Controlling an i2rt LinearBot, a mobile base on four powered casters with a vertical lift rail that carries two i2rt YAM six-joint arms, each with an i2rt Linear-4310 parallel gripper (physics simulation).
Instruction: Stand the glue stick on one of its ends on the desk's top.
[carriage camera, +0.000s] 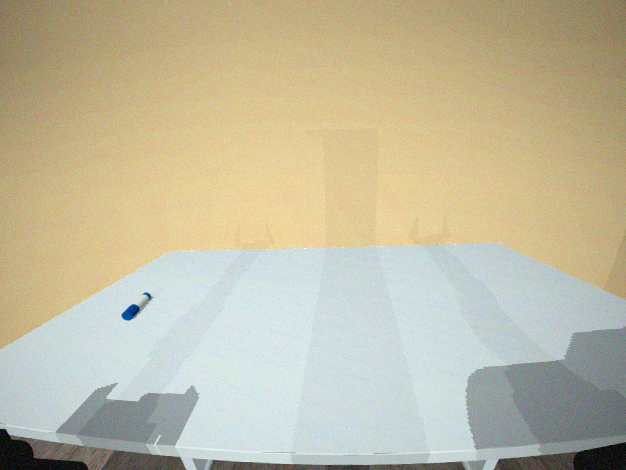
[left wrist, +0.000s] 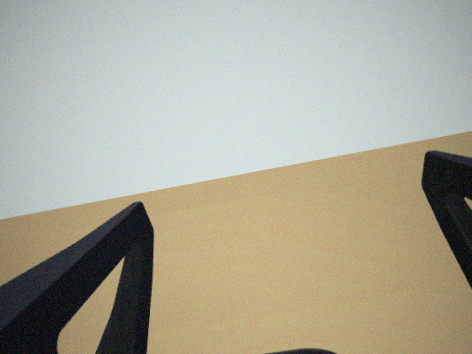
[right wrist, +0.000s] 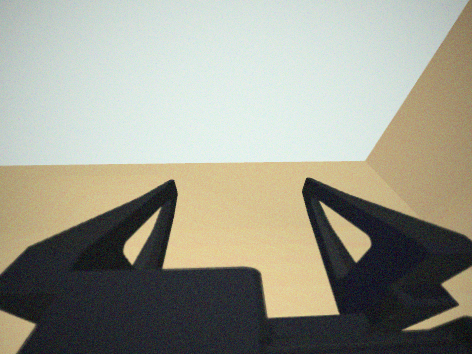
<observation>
In view: the left gripper (left wrist: 282, 192), the right gripper (right wrist: 240, 185) and a white desk (carriage camera: 448, 349).
</observation>
